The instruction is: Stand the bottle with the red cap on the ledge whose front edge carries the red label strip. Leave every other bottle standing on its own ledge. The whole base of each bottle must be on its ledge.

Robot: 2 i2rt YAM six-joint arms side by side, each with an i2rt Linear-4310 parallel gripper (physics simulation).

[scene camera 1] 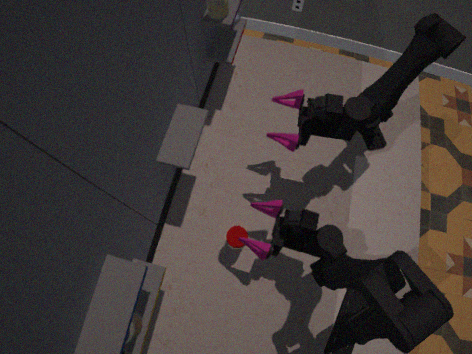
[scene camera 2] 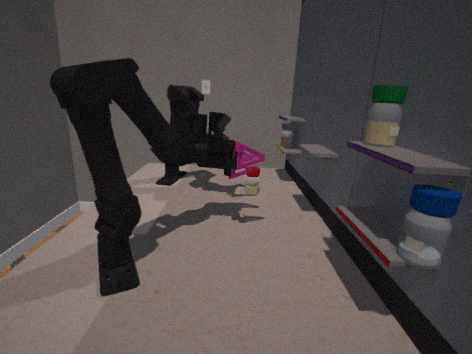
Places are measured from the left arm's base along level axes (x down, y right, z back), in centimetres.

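Where they show: left gripper, between the fingertips: [scene camera 1: 244, 220]; right gripper, between the fingertips: [scene camera 1: 269, 116] [scene camera 2: 261, 155]; left arm's base, origin of its link: [scene camera 1: 347, 323] [scene camera 2: 172, 178]; right arm's base, origin of its link: [scene camera 2: 116, 263].
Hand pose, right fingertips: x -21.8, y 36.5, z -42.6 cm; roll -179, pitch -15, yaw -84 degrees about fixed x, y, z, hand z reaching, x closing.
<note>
Things, the pixels of their top centre, and the offset from my right fingertips.
- red-capped bottle, centre of its top: [scene camera 1: 237, 236] [scene camera 2: 253, 168] dz +4.7, dx +11.3, dy -28.3 cm
- red-strip ledge, centre of its top: [scene camera 2: 379, 228] [scene camera 1: 227, 37] dz -24.1, dx +6.0, dy +25.4 cm
- blue-capped bottle, centre of its top: [scene camera 2: 436, 190] dz -26.5, dx -4.5, dy +34.3 cm
- green-capped bottle, centre of its top: [scene camera 2: 390, 86] dz -23.3, dx -18.5, dy +19.1 cm
- purple-strip ledge, centre of its top: [scene camera 2: 397, 151] dz -24.1, dx -8.0, dy +25.4 cm
- small bottle, centre of its top: [scene camera 2: 287, 124] dz -7.6, dx -4.5, dy -57.0 cm
- yellow-strip ledge, centre of its top: [scene camera 1: 135, 306] [scene camera 2: 287, 147] dz -8.6, dx +6.0, dy -53.1 cm
- blue-strip ledge, centre of its top: [scene camera 1: 108, 315] [scene camera 2: 291, 117] dz -8.6, dx -8.0, dy -53.1 cm
- bare grey ledge, centre of its top: [scene camera 1: 182, 134] [scene camera 2: 316, 148] dz -16.4, dx -1.0, dy -13.8 cm
The red-capped bottle [scene camera 1: 237, 236] [scene camera 2: 252, 186] stands upright on the table. My left gripper [scene camera 1: 245, 221] is open and empty; its lower fingertip overlaps the cap's edge in scene camera 1, contact unclear. In scene camera 2 the right arm largely hides it. My right gripper [scene camera 1: 270, 116] [scene camera 2: 257, 159] is open and empty, above the table. The red-strip ledge [scene camera 1: 239, 46] [scene camera 2: 362, 235] is low on the wall; the blue-capped bottle [scene camera 2: 427, 227] stands at its right part. The green-capped bottle [scene camera 2: 384, 117] stands on the purple-strip ledge [scene camera 2: 415, 159] above. A small bottle [scene camera 2: 286, 138] stands on the yellow-strip ledge [scene camera 2: 291, 150].
A blue-strip ledge [scene camera 1: 110, 300] [scene camera 2: 295, 119] hangs above the yellow-strip one. A bare grey ledge [scene camera 1: 183, 135] [scene camera 2: 318, 151] is on the wall between the ledge groups. A dark strip [scene camera 1: 162, 222] [scene camera 2: 345, 245] runs along the table's wall-side edge.
</note>
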